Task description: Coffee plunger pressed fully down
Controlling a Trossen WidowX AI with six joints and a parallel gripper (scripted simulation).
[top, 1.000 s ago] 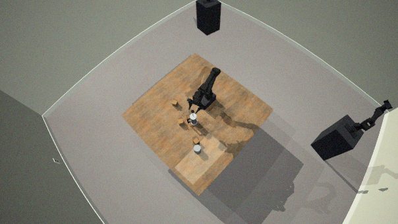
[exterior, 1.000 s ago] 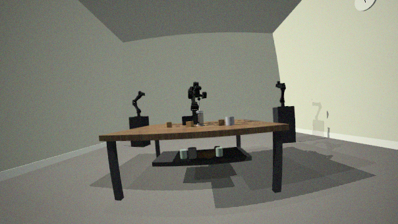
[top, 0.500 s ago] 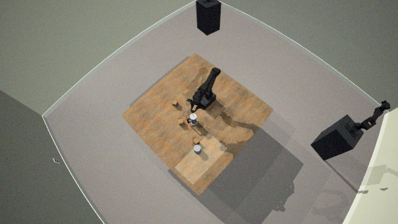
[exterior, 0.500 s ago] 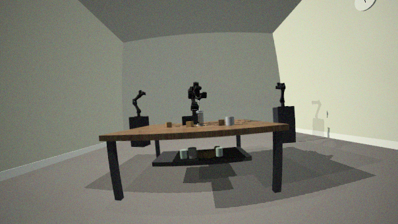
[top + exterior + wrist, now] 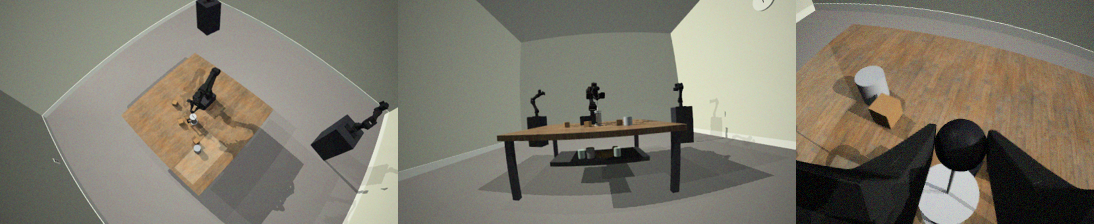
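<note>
Right now the coffee press is 1 cm ahead of my gripper tip, 1 cm to the right of it and 13 cm below it. Round my gripper tip: grey cup (14 cm ahead, 28 cm to the left, 22 cm below).
</note>
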